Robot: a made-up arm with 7 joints. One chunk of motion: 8 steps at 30 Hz.
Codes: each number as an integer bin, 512 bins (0 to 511) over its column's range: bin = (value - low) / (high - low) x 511, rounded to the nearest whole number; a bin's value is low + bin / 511 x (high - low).
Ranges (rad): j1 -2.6..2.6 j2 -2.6..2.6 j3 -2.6..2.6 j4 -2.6..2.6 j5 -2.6..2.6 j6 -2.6..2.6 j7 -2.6..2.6
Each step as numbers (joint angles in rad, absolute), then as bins.
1 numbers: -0.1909 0.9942 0.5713 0.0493 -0.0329 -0.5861 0.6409
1 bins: 237 353 312 260 252 198 318
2 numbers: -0.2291 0.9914 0.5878 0.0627 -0.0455 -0.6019 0.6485
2 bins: 233 353 313 262 251 196 319
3 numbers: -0.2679 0.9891 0.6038 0.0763 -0.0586 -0.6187 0.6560
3 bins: 229 353 315 263 250 195 320
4 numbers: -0.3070 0.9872 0.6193 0.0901 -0.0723 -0.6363 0.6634
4 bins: 225 353 316 264 248 193 321
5 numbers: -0.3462 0.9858 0.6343 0.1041 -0.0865 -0.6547 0.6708
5 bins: 221 352 318 266 247 191 321
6 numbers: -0.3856 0.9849 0.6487 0.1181 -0.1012 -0.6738 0.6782
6 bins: 218 352 319 267 246 189 322
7 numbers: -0.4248 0.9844 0.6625 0.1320 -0.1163 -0.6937 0.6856
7 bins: 214 352 321 268 244 187 323
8 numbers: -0.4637 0.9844 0.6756 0.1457 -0.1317 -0.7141 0.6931
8 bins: 210 352 322 270 243 185 324
